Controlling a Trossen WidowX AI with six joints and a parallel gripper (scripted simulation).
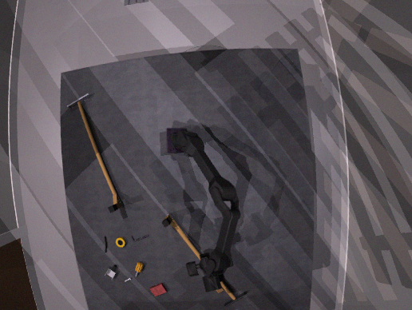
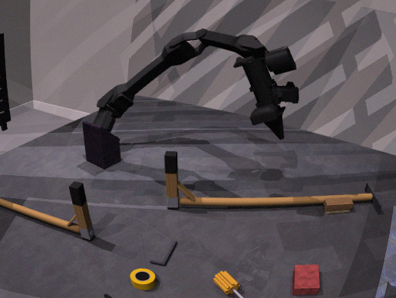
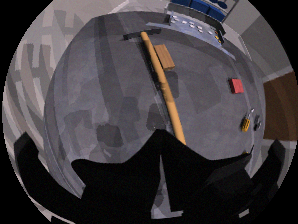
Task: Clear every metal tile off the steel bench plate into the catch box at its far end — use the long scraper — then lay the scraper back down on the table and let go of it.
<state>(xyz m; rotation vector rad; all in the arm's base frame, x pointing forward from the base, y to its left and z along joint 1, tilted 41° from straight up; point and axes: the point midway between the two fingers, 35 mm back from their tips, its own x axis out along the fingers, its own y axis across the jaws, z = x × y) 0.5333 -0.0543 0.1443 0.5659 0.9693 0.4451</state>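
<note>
The long wooden-handled scraper is 40 mm ahead of my gripper tip, 40 mm to the right of it and 100 mm below it. The rest, counted from my gripper tip: yellow-handled tool 40 mm ahead, 380 mm to the right, 150 mm below; wooden block 190 mm ahead, 150 mm below; red block 180 mm ahead, 310 mm to the right, 150 mm below.
</note>
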